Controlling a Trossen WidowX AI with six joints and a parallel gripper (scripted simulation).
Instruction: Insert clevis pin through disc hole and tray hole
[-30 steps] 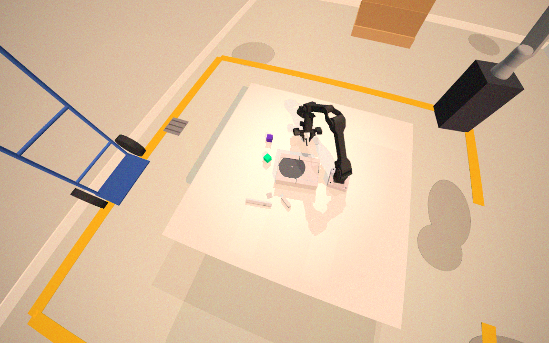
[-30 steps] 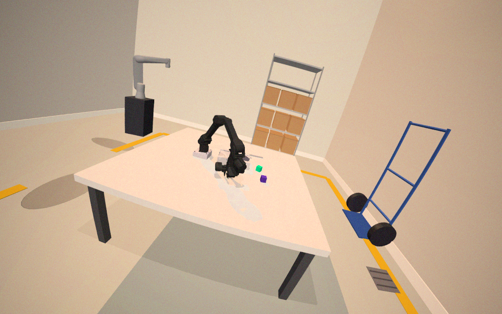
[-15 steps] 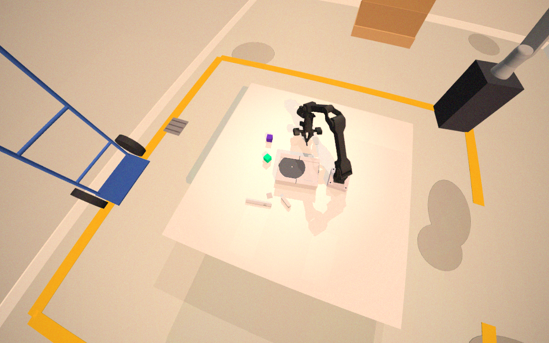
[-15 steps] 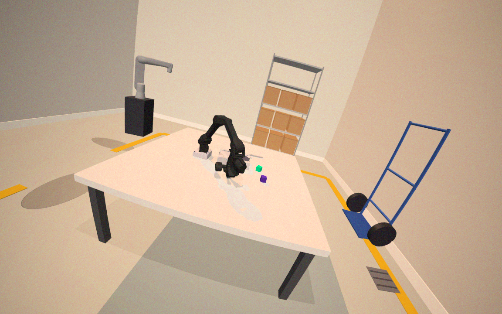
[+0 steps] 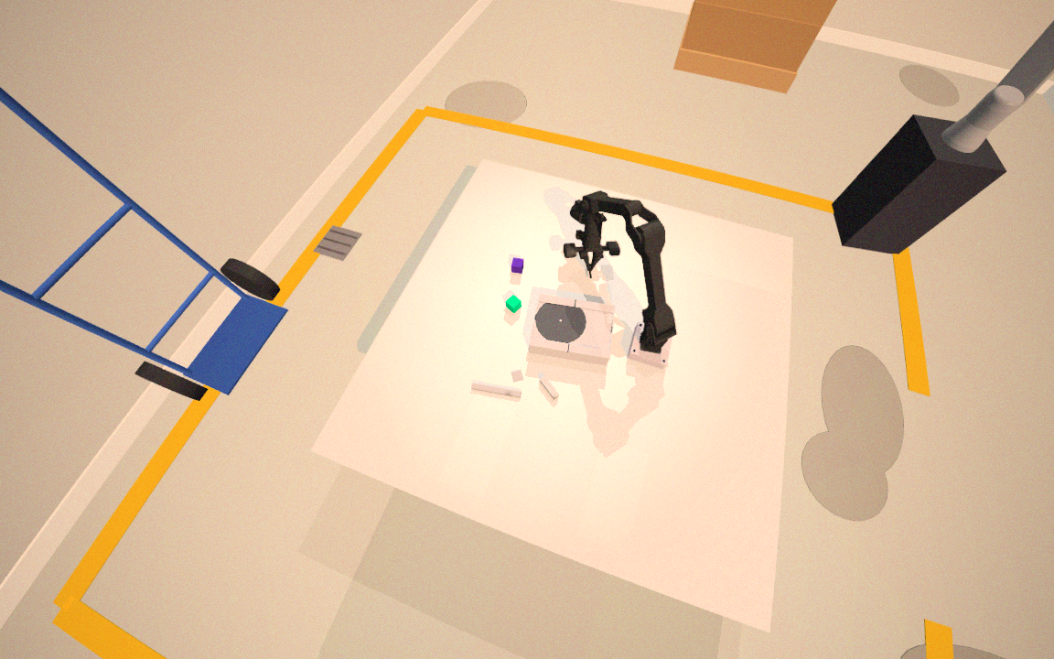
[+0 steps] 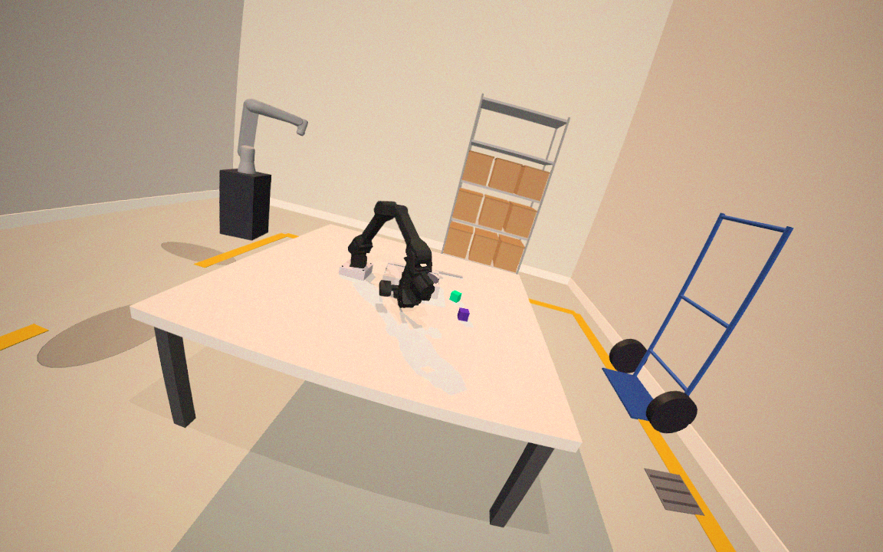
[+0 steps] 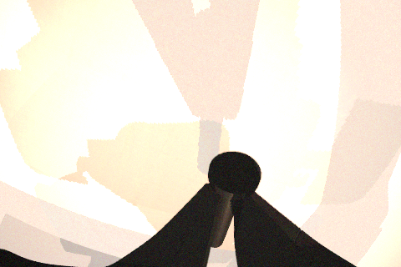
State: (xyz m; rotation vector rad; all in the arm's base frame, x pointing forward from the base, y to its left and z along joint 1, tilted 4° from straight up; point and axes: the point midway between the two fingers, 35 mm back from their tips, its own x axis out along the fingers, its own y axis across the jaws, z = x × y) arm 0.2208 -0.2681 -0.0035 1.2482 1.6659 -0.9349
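My gripper tip is 70 mm short of the aluminium disc, 240 mm to the right of it and 40 mm below it. Round my gripper tip: pale rimmed tray 30 mm ahead, 250 mm to the left, 20 mm above; then purple cube 250 mm ahead, 20 mm to the left; then clevis pin 10 mm to the left.
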